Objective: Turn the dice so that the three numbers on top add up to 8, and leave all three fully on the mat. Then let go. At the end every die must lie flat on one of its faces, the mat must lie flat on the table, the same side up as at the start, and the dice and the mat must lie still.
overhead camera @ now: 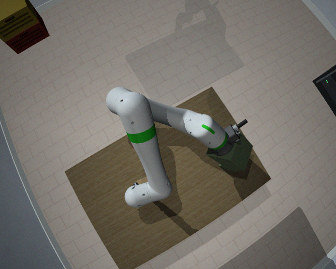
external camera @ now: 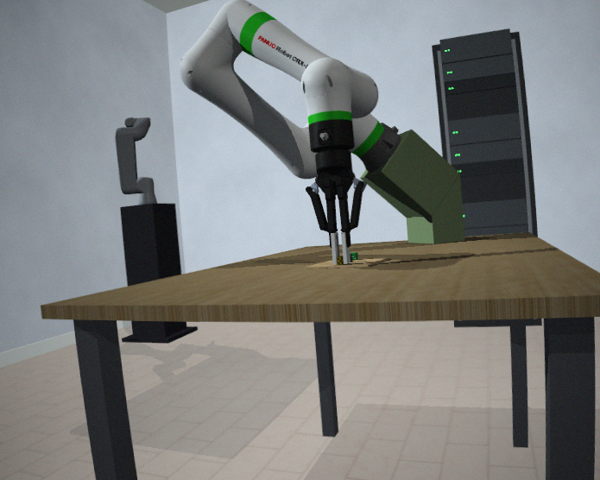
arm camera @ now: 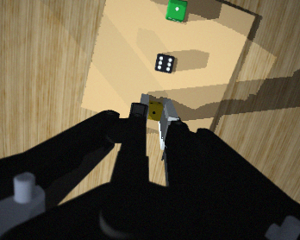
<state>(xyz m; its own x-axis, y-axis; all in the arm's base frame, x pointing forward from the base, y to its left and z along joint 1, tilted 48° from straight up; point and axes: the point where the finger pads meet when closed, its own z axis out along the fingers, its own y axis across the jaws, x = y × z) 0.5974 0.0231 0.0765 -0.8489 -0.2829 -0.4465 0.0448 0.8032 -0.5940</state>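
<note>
The yellow die lies 3 cm below my hand. The rest, counted from my hand: tan mat (5 cm behind, 4 cm below); then black die (5 cm behind, 3 cm below); then green die (10 cm behind, 3 cm below, 1 cm to the left).
</note>
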